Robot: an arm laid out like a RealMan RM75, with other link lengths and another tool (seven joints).
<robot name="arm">
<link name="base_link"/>
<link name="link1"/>
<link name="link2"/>
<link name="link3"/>
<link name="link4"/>
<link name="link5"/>
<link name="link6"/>
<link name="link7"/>
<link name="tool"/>
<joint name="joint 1" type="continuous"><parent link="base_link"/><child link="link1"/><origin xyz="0.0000 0.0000 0.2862"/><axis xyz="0 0 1"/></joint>
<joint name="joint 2" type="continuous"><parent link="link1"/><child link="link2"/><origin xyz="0.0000 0.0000 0.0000"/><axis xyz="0 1 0"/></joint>
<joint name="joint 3" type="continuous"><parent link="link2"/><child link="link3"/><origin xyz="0.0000 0.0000 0.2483"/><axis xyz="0 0 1"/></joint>
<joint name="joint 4" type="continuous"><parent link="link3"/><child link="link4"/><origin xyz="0.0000 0.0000 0.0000"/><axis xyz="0 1 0"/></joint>
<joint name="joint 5" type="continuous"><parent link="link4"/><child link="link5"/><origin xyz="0.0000 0.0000 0.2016"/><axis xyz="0 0 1"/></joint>
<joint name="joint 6" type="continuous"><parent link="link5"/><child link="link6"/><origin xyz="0.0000 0.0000 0.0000"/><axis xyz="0 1 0"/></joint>
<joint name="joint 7" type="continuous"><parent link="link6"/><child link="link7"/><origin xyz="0.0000 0.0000 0.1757"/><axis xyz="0 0 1"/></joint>
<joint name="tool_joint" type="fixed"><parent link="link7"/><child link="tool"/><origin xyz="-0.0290 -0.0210 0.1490" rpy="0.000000 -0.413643 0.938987"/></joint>
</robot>
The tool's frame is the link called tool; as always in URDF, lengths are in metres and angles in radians. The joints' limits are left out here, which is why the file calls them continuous.
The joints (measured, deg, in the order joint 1, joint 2, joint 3, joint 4, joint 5, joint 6, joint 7), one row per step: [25.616, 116.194, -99.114, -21.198, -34.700, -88.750, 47.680]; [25.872, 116.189, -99.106, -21.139, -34.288, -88.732, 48.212]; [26.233, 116.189, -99.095, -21.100, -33.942, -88.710, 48.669]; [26.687, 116.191, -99.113, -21.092, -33.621, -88.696, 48.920]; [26.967, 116.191, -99.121, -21.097, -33.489, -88.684, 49.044]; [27.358, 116.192, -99.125, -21.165, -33.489, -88.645, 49.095]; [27.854, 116.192, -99.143, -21.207, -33.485, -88.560, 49.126]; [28.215, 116.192, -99.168, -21.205, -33.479, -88.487, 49.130]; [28.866, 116.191, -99.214, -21.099, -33.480, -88.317, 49.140]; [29.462, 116.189, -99.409, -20.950, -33.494, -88.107, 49.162]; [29.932, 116.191, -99.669, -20.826, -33.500, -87.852, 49.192]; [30.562, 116.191, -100.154, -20.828, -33.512, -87.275, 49.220]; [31.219, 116.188, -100.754, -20.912, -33.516, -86.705, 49.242]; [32.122, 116.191, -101.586, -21.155, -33.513, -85.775, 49.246]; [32.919, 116.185, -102.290, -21.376, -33.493, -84.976, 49.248]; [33.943, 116.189, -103.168, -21.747, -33.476, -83.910, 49.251]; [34.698, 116.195, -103.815, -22.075, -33.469, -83.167, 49.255]
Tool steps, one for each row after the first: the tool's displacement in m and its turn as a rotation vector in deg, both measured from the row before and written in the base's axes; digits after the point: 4 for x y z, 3 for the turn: [-0.0012, 0.0021, 0.0016, -0.190, 0.442, -0.264]; [-0.0020, 0.0019, 0.0014, -0.164, 0.381, -0.077]; [-0.0030, 0.0016, 0.0012, -0.033, 0.294, 0.175]; [-0.0018, 0.0007, 0.0005, -0.027, 0.127, 0.159]; [-0.0028, 0.0004, 0.0000, -0.017, 0.016, 0.399]; [-0.0032, 0.0006, -0.0002, -0.010, -0.033, 0.460]; [-0.0022, 0.0004, -0.0003, -0.008, -0.052, 0.311]; [-0.0032, 0.0010, -0.0009, -0.047, -0.163, 0.445]; [-0.0025, 0.0005, -0.0019, -0.183, -0.275, 0.388]; [-0.0017, 0.0003, -0.0023, -0.219, -0.315, 0.272]; [-0.0025, 0.0005, -0.0039, -0.288, -0.586, 0.408]; [-0.0032, -0.0002, -0.0042, -0.334, -0.607, 0.566]; [-0.0046, 0.0000, -0.0059, -0.358, -0.887, 0.800]; [-0.0041, 0.0000, -0.0048, -0.265, -0.752, 0.712]; [-0.0056, 0.0000, -0.0060, -0.277, -0.945, 0.961]; [-0.0046, -0.0004, -0.0042, -0.194, -0.649, 0.792]
